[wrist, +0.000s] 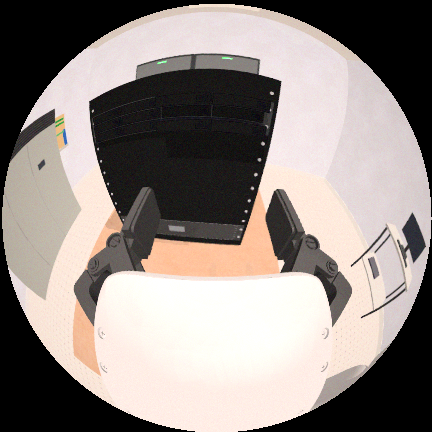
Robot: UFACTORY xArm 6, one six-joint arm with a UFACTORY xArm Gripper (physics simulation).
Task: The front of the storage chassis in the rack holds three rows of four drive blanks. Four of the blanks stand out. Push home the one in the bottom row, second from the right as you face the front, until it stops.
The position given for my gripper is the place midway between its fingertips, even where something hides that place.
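My own gripper [212, 201] is there for me to see, and so is a black rack [199, 138].
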